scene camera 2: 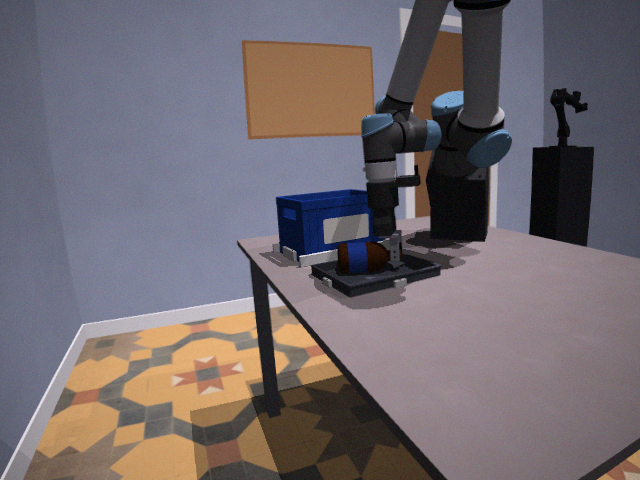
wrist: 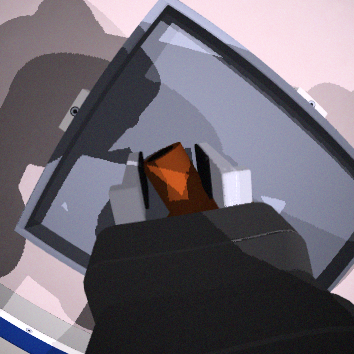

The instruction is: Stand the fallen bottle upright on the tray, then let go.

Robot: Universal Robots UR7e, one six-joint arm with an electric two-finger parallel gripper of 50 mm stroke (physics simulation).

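Places are measured from the arm's base along level axes (x ahead, y left, z up), in metres.
Pixels of known places: gripper, fingertip midpoint: (scene camera 2: 396, 258) (wrist: 170, 164); arm's base, origin of the base link: (scene camera 2: 457, 160).
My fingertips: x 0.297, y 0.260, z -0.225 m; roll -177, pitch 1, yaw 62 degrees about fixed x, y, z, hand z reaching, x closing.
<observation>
Ahead of a thing's pixels: the offset from my fingertips to its top centre. "*": to the spot under its first point.
A brown bottle @(dx +0.066, dy -0.009, dz +0.044 m) (scene camera 2: 378, 257) (wrist: 179, 177) with a blue band lies on its side on the dark tray @(dx +0.060, dy +0.011, dz -0.009 m) (scene camera 2: 356, 289) (wrist: 240, 55). In the scene view its base points left and its neck points right, at the gripper. My gripper (scene camera 2: 395, 251) (wrist: 170, 164) points down and is shut on the bottle's neck, with one finger on each side of it. In the wrist view the neck's open end shows between the fingertips, slightly slanted, and the gripper body hides the rest of the bottle.
A blue crate @(dx +0.120, dy -0.263, dz +0.141 m) (scene camera 2: 305, 227) stands just behind the tray, with a low white rail @(* dx +0.185, dy -0.128, dz -0.015 m) (scene camera 2: 316, 257) between them. Small light blocks @(* dx +0.029, dy +0.111, dz -0.024 m) (scene camera 2: 400, 282) (wrist: 75, 111) sit against the tray's outer sides. The table's left edge is close to the tray. The robot's dark base (scene camera 2: 457, 209) stands behind, to the right.
</observation>
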